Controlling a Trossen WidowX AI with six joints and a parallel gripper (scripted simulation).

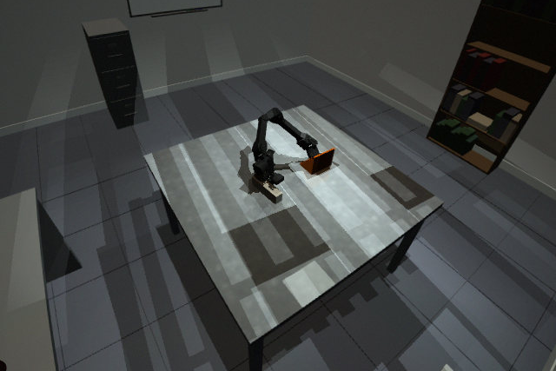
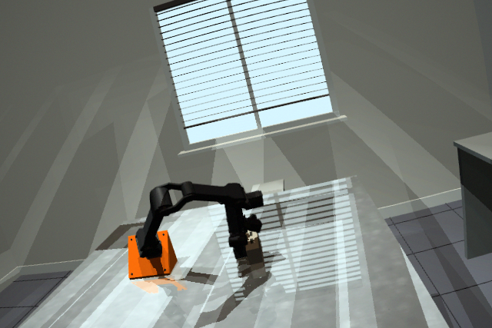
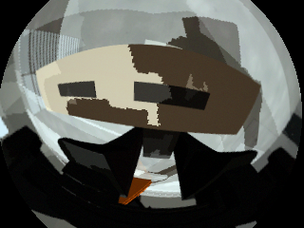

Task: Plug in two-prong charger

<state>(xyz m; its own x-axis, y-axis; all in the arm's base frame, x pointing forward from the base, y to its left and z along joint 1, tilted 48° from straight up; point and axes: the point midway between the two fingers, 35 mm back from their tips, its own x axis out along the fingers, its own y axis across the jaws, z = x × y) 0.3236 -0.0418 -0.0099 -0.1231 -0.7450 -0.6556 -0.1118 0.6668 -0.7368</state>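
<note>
My gripper tip is now 20 mm short of the dark two-prong charger and 10 mm below it.
</note>
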